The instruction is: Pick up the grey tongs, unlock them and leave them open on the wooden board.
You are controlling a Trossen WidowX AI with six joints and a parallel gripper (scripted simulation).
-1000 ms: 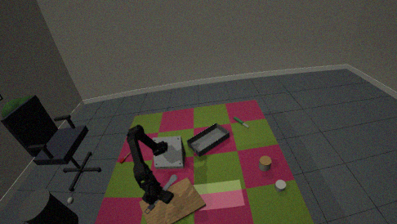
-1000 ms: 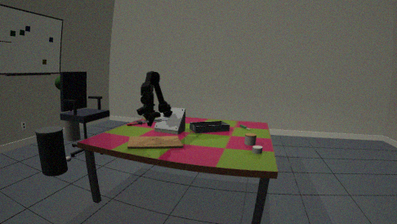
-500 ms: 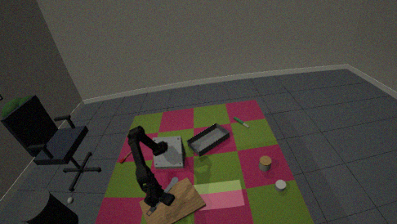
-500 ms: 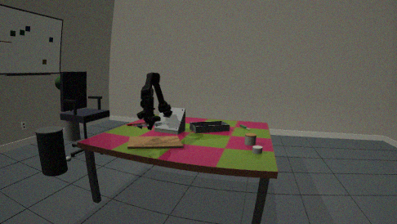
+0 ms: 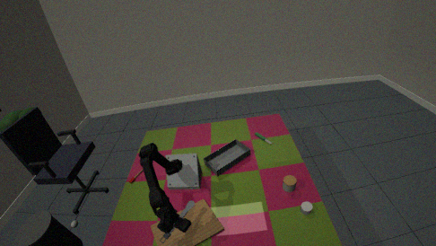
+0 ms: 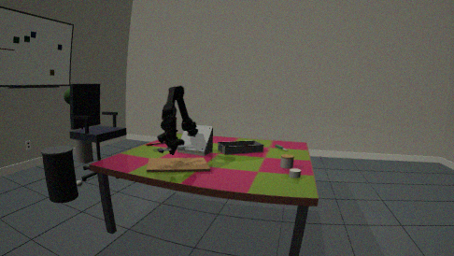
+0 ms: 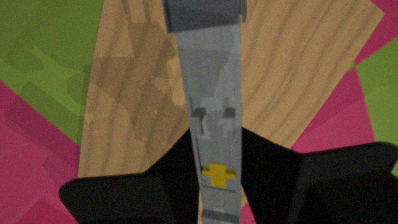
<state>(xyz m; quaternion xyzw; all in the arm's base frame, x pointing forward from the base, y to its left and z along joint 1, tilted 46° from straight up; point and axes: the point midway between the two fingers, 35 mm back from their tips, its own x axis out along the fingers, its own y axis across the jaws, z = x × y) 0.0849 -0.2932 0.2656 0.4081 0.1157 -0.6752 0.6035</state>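
Right now the wooden board is 2 cm ahead of my gripper tip, 2 cm to the left of it and 6 cm below it. Round my gripper tip: roasting tin: 22 cm ahead, 57 cm to the left, 4 cm below; yellow lock piece: 4 cm above; red tool: 45 cm behind, 40 cm to the left, 6 cm below.
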